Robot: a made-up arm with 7 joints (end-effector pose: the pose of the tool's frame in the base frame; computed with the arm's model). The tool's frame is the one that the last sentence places.
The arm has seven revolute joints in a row. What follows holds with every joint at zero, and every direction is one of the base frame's.
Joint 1 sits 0.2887 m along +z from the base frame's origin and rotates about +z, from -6.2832 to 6.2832 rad.
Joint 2 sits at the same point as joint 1 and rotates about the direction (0, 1, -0.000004), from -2.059 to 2.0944 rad.
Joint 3 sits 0.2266 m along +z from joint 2 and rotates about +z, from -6.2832 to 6.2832 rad.
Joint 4 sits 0.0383 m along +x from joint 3 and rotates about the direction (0, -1, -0.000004), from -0.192 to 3.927 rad.
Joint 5 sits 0.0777 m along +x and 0.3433 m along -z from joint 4 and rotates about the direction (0, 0.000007, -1), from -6.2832 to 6.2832 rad.
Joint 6 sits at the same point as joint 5 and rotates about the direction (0, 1, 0.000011), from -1.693 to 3.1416 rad.
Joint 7 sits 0.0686 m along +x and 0.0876 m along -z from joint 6 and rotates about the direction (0, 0.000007, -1), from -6.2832 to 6.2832 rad.
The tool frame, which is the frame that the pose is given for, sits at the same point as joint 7; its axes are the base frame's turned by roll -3.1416, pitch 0 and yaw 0 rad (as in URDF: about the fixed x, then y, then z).
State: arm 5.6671 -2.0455 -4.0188 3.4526 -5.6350 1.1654 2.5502
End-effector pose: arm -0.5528 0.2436 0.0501 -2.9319 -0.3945 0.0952
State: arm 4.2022 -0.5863 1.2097 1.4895 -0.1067 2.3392 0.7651
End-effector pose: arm 0.2835 -0.1866 0.5059 1.3898 -2.0091 -0.8366
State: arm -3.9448 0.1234 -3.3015 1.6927 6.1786 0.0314 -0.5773
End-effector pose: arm 0.2246 -0.3263 0.7617 1.4591 -0.2268 1.2541
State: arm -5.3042 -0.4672 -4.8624 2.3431 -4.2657 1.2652 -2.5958
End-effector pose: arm -0.3936 -0.0798 0.8225 1.5097 -0.3377 -0.6859
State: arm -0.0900 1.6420 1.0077 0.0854 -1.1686 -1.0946 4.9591
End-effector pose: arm -0.0659 0.2177 0.2806 -0.5952 -0.9150 -1.1048
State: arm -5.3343 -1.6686 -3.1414 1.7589 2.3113 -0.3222 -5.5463
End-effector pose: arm -0.2148 -0.1823 -0.1732 -2.4992 -1.4169 -0.0256
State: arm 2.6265 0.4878 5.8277 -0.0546 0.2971 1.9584 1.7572
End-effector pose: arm 0.0379 -0.0572 0.1568 0.7931 -0.2583 0.6548
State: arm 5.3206 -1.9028 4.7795 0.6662 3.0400 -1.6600 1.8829
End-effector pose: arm -0.1740 -0.1021 0.2889 -2.1809 -0.0009 -2.2442
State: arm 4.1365 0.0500 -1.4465 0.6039 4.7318 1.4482 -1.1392
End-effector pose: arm -0.2702 0.2226 0.2130 -1.2505 1.0849 0.4835
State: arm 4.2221 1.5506 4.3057 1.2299 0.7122 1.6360 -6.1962
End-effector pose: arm -0.4096 0.1095 0.4031 -1.5390 -2.4737 -1.1337
